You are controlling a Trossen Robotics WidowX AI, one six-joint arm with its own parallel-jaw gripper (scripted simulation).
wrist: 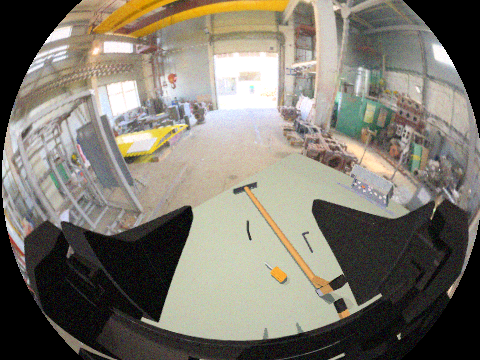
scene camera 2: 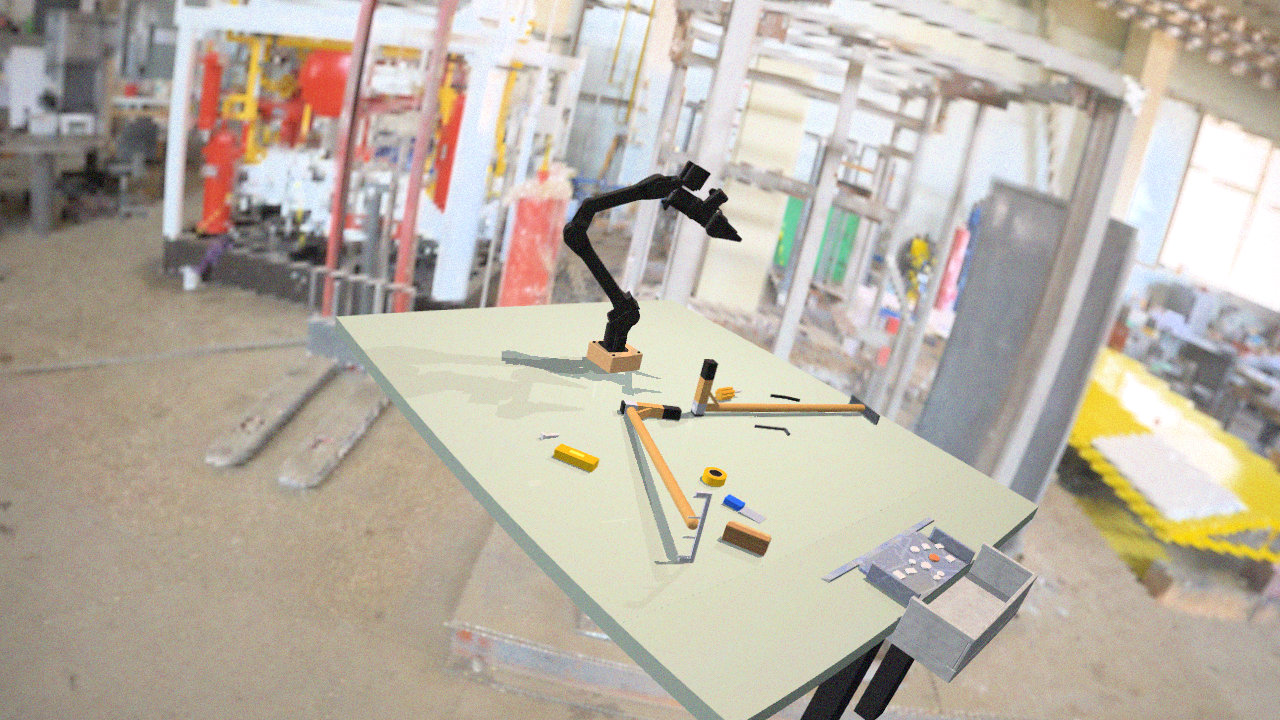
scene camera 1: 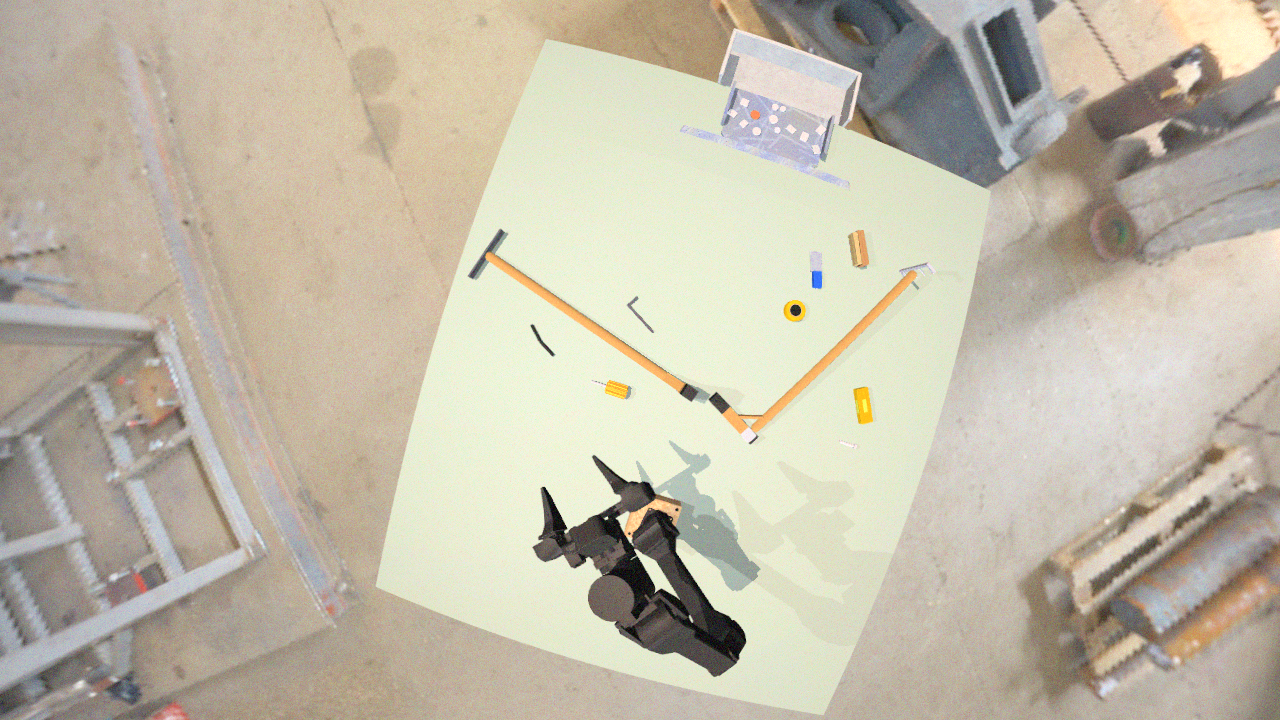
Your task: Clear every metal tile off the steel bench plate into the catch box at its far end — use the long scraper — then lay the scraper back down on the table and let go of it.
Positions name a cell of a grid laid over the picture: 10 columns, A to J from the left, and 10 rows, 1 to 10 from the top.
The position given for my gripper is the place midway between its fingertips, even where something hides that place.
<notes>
My gripper (scene camera 1: E7) is open and holds nothing. Further things: a wooden block (scene camera 2: F8) and a long scraper (scene camera 1: F6).
The long scraper is seen too in the wrist view (wrist: G8) and in scene camera 2 (scene camera 2: F6). My gripper also shows in the wrist view (wrist: F6) and in scene camera 2 (scene camera 2: F4). The wrist view does not show the wooden block, which is hidden by my gripper.
</notes>
